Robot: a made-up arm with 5 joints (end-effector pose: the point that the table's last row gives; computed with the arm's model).
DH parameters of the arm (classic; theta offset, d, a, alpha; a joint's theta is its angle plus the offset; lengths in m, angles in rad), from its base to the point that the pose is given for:
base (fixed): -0.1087 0 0.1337 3.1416
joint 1: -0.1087 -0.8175 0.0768 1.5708
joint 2: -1.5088 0 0.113 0
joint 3: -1.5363 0 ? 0
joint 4: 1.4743 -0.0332 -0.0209 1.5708
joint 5: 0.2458 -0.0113 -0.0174 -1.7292
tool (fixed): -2.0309 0.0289 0 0
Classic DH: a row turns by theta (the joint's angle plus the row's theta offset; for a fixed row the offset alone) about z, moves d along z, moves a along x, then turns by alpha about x.
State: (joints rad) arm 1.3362 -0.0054 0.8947 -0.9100 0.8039
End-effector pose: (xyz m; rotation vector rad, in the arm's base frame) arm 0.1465 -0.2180 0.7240 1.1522 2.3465 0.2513
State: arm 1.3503 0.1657 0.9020 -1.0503 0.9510
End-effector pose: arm 0.1363 -0.2079 0.7057 1.2284 2.4686 0.1686
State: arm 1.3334 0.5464 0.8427 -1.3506 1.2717
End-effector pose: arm 0.1254 -0.1921 0.6773 1.2860 2.7368 -0.0916
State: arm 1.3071 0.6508 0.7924 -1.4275 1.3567
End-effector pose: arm 0.1279 -0.1935 0.6713 1.2573 2.7996 -0.2004
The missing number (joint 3, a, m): -0.1827
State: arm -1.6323 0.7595 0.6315 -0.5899 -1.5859
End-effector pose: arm 0.1311 0.1736 0.7030 -0.3243 -1.0836 -1.7136
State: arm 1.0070 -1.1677 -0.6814 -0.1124 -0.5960
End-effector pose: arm 0.1123 0.0173 1.0730 -1.2044 0.9831 0.0952
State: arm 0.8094 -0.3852 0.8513 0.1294 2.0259
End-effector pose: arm 0.2176 -0.1975 0.7922 -0.0902 -2.3920 0.3525
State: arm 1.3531 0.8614 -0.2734 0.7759 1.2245
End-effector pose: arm 0.1429 -0.2804 0.7441 -1.0157 -1.9108 -1.2305
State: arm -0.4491 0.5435 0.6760 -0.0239 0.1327
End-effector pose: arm 0.2725 0.0382 0.7014 -0.0011 -2.0169 -1.1088
